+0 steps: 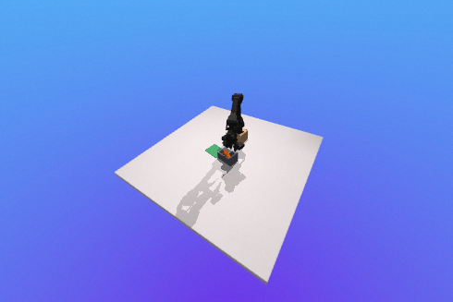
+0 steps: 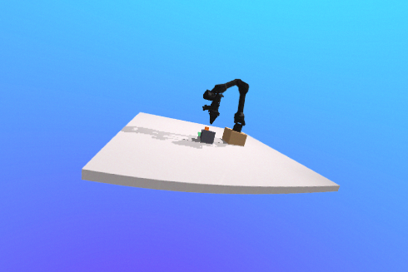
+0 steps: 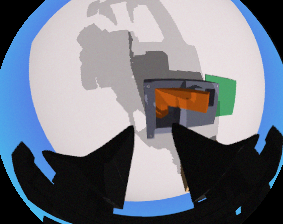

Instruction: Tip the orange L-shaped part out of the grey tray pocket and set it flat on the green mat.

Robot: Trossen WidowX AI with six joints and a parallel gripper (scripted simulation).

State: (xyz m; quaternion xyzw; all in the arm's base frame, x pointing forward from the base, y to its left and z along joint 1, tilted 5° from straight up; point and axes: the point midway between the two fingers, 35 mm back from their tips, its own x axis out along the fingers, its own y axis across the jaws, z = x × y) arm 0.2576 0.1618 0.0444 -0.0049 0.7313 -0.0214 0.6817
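Right now my gripper tip is 10 mm past the orange L-shaped part, 40 mm to the left of it and 100 mm above it. Also, from my gripper tip: green mat (10 mm behind, 220 mm to the right, 150 mm below).
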